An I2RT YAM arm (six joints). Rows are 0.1 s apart.
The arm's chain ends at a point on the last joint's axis. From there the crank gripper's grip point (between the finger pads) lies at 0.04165 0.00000 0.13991 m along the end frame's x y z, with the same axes.
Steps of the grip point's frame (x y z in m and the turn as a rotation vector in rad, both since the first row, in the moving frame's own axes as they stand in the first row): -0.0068, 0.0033, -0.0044, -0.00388, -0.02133, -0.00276; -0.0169, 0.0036, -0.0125, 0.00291, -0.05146, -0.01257; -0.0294, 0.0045, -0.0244, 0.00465, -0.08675, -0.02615; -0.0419, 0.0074, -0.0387, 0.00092, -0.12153, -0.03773; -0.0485, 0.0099, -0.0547, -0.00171, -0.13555, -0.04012; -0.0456, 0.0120, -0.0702, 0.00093, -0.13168, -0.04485
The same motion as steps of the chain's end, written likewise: -0.0038, 0.0029, -0.0053, -0.00388, -0.02133, -0.00276; -0.0096, 0.0045, -0.0145, 0.00291, -0.05146, -0.01257; -0.0171, 0.0061, -0.0275, 0.00465, -0.08675, -0.02615; -0.0246, 0.0088, -0.0427, 0.00092, -0.12153, -0.03773; -0.0292, 0.0109, -0.0590, -0.00171, -0.13555, -0.04012; -0.0268, 0.0136, -0.0745, 0.00093, -0.13168, -0.04485
